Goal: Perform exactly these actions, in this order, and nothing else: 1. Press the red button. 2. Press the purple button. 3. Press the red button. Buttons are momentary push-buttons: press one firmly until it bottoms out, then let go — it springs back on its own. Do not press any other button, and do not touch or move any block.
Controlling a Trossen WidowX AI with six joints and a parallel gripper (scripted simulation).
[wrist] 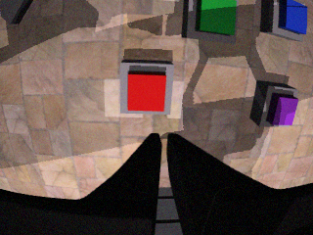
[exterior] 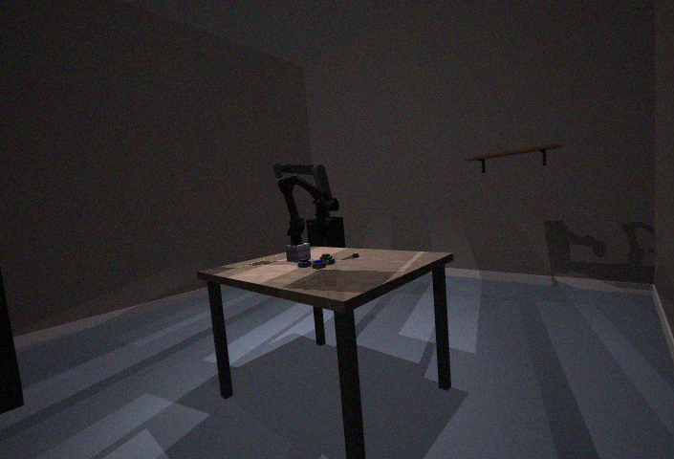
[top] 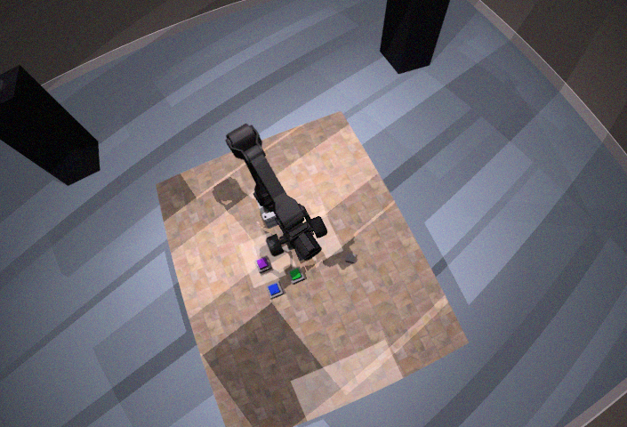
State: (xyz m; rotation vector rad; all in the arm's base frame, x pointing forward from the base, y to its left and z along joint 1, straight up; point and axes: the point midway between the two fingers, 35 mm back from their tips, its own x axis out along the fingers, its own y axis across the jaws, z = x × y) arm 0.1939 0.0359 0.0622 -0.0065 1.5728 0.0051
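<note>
The purple button is 15 cm to the right of my gripper tip, 9 cm below it and 1 cm behind it. Also, from my gripper tip: blue button: 14 cm to the right, 9 cm below, 9 cm ahead; red button: 9 cm below, 1 cm to the left; green button: 9 cm below, 7 cm ahead, 5 cm to the right.
</note>
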